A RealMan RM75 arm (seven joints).
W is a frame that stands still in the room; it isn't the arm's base.
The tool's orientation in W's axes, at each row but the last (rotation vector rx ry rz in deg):
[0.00 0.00 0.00]
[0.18 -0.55 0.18]
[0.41 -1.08 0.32]
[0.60 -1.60 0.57]
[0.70 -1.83 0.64]
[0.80 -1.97 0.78]
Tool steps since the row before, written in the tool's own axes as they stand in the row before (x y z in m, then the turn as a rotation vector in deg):
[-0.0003 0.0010 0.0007 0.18 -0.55 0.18]
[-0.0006 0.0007 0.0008 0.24 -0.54 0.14]
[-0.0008 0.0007 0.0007 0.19 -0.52 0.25]
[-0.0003 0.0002 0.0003 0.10 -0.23 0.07]
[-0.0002 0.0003 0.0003 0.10 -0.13 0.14]
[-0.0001 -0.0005 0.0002 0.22 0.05 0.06]
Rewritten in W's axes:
[-0.0003 0.0010 0.0007 0.18 -0.55 0.18]
[-0.0006 0.0007 0.0008 0.24 -0.54 0.14]
[-0.0008 0.0007 0.0007 0.19 -0.52 0.25]
[-0.0003 0.0002 0.0003 0.10 -0.23 0.07]
[-0.0002 0.0003 0.0003 0.10 -0.13 0.14]
[-0.0001 -0.0005 0.0002 0.22 0.05 0.07]

